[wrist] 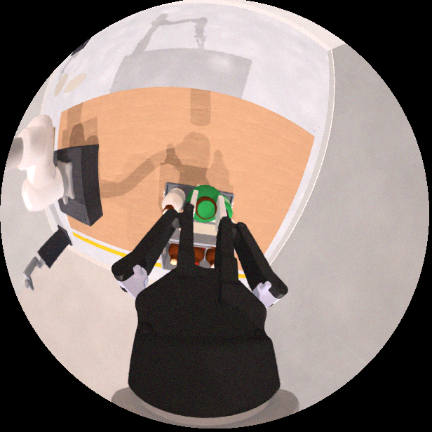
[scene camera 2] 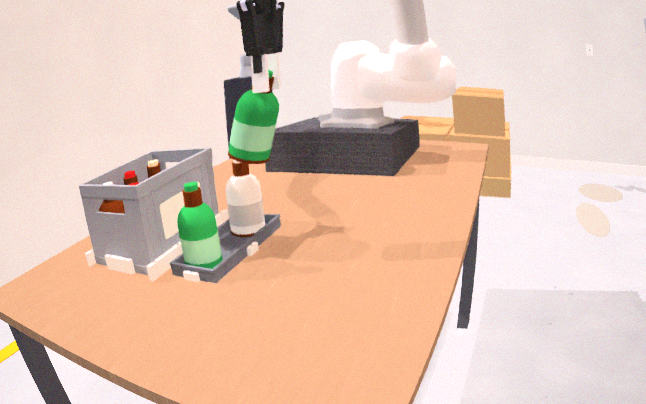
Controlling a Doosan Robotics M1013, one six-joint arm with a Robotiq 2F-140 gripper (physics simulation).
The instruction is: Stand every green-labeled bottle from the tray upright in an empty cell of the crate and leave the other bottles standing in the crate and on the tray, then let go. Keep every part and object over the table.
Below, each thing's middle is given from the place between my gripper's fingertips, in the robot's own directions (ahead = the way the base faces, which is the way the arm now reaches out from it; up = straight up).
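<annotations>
White bottle (scene camera 2: 243,190): 140 mm to the right of my hand, 90 mm behind it and 220 mm below it. Cream guide strip (scene camera 2: 155,270): 20 mm ahead of my hand, 200 mm to the right of it and 280 mm below it.
</annotations>
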